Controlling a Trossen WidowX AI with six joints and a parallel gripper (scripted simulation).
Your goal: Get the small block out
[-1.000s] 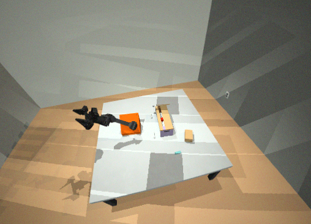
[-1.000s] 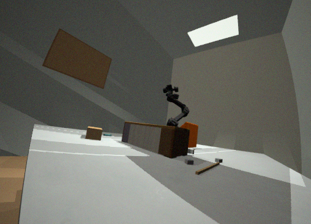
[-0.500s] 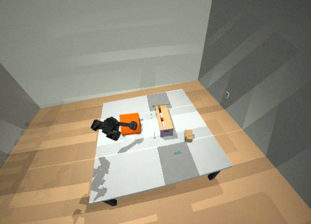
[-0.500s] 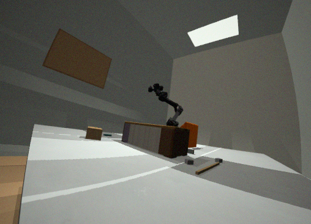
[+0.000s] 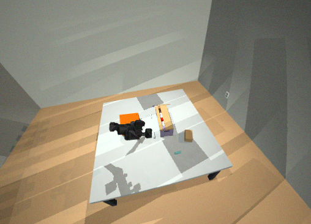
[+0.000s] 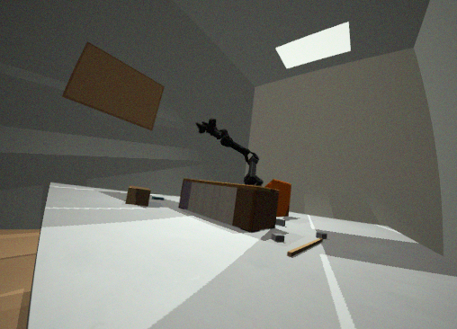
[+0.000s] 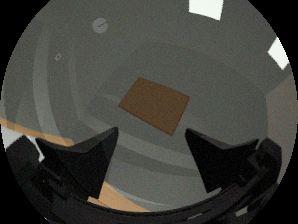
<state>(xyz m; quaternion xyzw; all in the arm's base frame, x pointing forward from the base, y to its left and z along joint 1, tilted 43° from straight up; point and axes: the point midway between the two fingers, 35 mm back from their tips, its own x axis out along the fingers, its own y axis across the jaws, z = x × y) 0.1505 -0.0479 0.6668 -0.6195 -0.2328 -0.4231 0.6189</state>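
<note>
Right now the box is 550 mm to the left of my gripper tip, 520 mm below it and 160 mm ahead of it. Also, from my gripper tip: brown block: 550 mm below, 430 mm ahead, 310 mm to the left; then red block: 550 mm to the left, 490 mm below, 170 mm ahead; then teal piece: 570 mm below, 270 mm ahead, 150 mm to the left.
</note>
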